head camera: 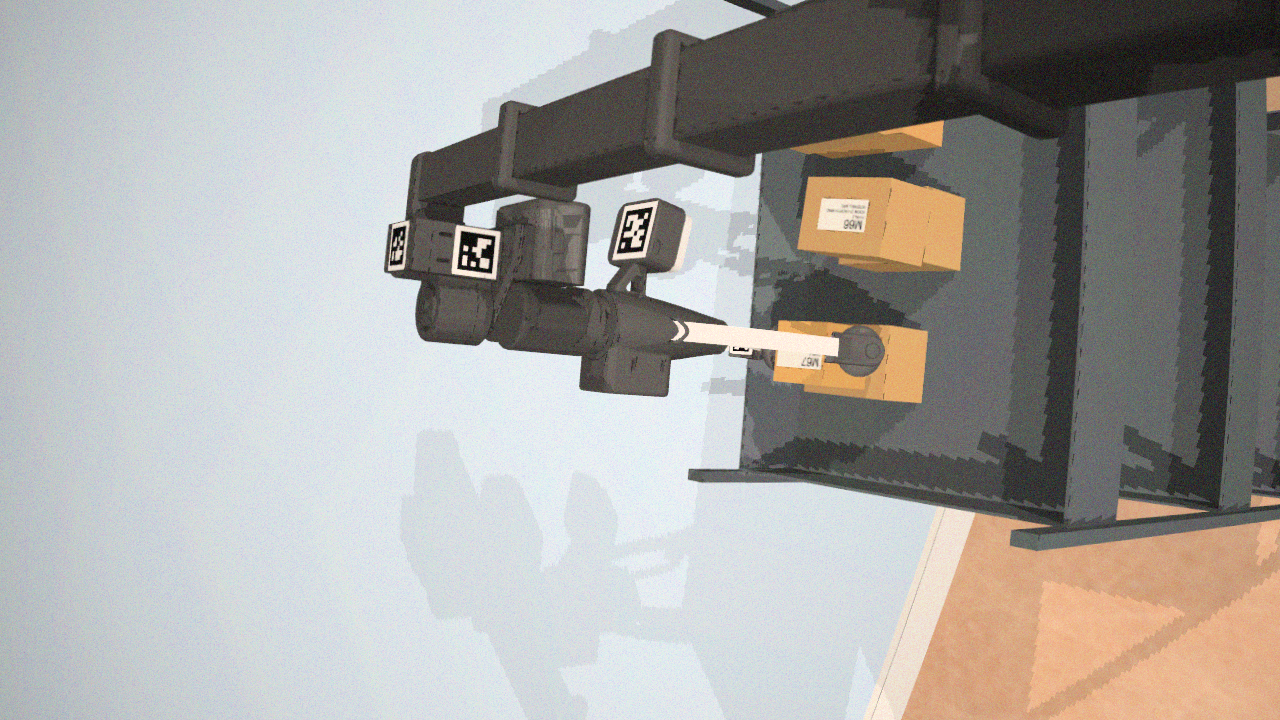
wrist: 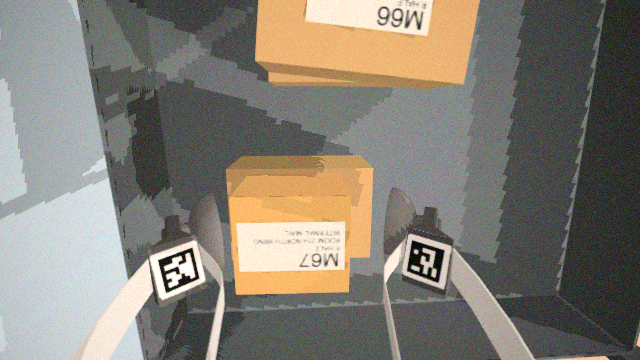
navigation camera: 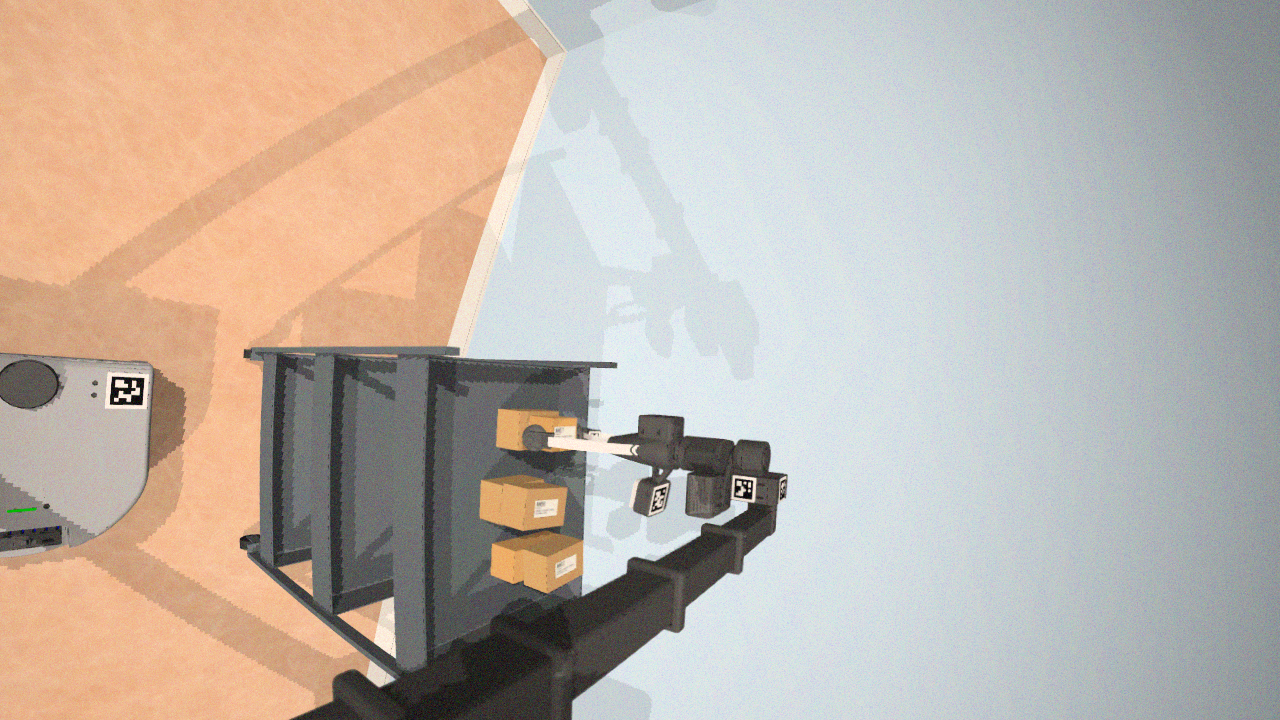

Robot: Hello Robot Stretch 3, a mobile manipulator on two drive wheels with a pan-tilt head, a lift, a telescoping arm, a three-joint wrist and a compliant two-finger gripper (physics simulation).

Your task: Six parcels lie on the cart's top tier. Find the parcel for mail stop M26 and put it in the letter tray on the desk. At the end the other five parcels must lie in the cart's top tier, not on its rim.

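Seen in the pictures: gripper, fingertip midpoint: (head camera: 832,351) (wrist: 304,216) (navigation camera: 546,435); robot's base, origin of the base link: (navigation camera: 30,381).
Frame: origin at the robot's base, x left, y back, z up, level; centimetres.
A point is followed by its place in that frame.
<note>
A parcel labelled M67 (head camera: 787,375) {x -60.7, y -0.2, z 76.3 cm} (navigation camera: 565,420) {x -59.5, y -0.4, z 76.3 cm} (wrist: 290,282) {x -59.7, y -0.2, z 76.3 cm} lies on another parcel (head camera: 905,380) {x -54.7, y 0.3, z 68.7 cm} (navigation camera: 512,422) {x -54.7, y 0.4, z 69.7 cm} (wrist: 361,220) {x -55.4, y 1.1, z 71.3 cm} in the cart's top tier (head camera: 975,358) {x -49.7, y 2.5, z 66.3 cm} (navigation camera: 465,519) {x -49.0, y 15.3, z 66.3 cm} (wrist: 430,150) {x -49.2, y 4.8, z 66.3 cm}. My gripper (head camera: 814,351) {x -59.0, y 2.1, z 73.1 cm} (navigation camera: 562,437) {x -59.0, y 2.1, z 73.1 cm} (wrist: 304,216) {x -59.0, y 2.1, z 73.1 cm} is open, its fingertips on either side of this pair, with a gap at each side in the wrist view. A parcel labelled M66 (head camera: 827,241) {x -57.5, y 10.6, z 76.3 cm} (navigation camera: 520,508) {x -51.6, y 12.1, z 75.4 cm} (wrist: 350,50) {x -56.9, y 10.6, z 76.3 cm} lies on another parcel (head camera: 944,228) {x -51.9, y 12.6, z 68.8 cm} (navigation camera: 494,501) {x -51.8, y 12.3, z 69.6 cm}. A third pair has an upper parcel (navigation camera: 550,546) {x -60.0, y 20.0, z 74.1 cm} and a lower parcel (navigation camera: 507,558) {x -54.5, y 21.7, z 70.0 cm}; its label is too small to read. No M26 label, desk or letter tray shows.
My arm (head camera: 805,89) {x -26.9, y 9.0, z 108.7 cm} (navigation camera: 617,608) {x -27.4, y 8.4, z 108.0 cm} reaches across one end of the cart and hides part of the third pair in the head view. The cart's side rail (head camera: 1145,526) {x -35.4, y -8.7, z 63.4 cm} (navigation camera: 353,351) {x -35.4, y -8.8, z 55.6 cm} runs along its edge. My base (navigation camera: 98,456) {x -9.5, y 11.1, z 16.0 cm} stands at the left in the navigation view.
</note>
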